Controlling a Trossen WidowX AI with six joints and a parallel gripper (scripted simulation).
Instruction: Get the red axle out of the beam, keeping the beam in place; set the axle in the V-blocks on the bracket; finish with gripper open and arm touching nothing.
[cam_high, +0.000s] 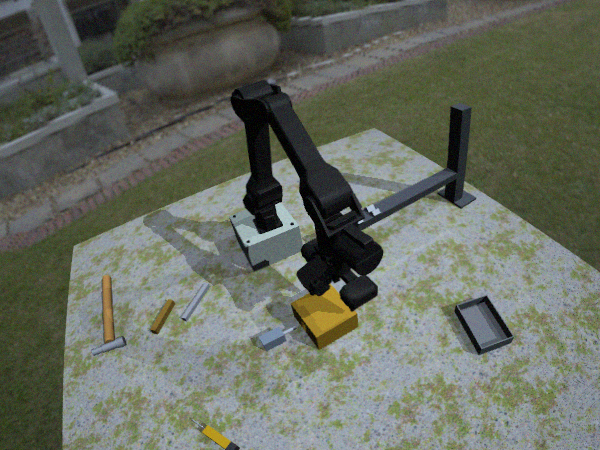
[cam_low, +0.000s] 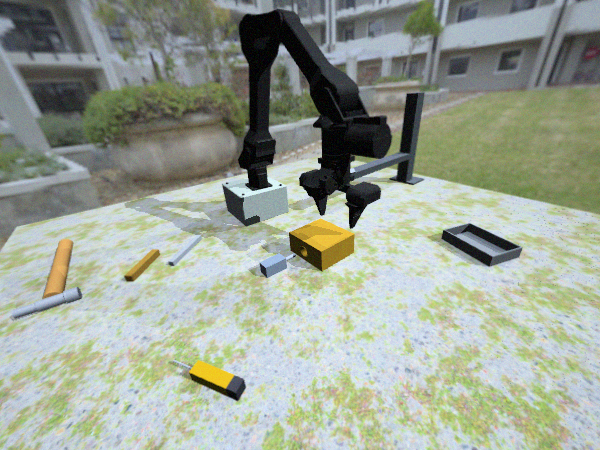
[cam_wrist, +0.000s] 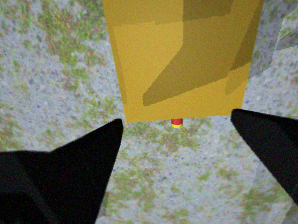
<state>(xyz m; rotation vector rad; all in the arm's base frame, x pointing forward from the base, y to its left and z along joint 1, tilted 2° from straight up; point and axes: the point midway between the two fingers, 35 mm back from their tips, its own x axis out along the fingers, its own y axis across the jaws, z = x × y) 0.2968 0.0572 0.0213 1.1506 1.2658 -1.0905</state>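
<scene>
Right now the yellow beam is 40 mm to the right of my gripper tip and 40 mm below it. Round my gripper tip: grey bar 210 mm behind, 310 mm to the right, 60 mm below; grey block tool 10 mm behind, 140 mm to the right, 60 mm below; dark tray 190 mm ahead, 240 mm to the left, 60 mm below.
</scene>
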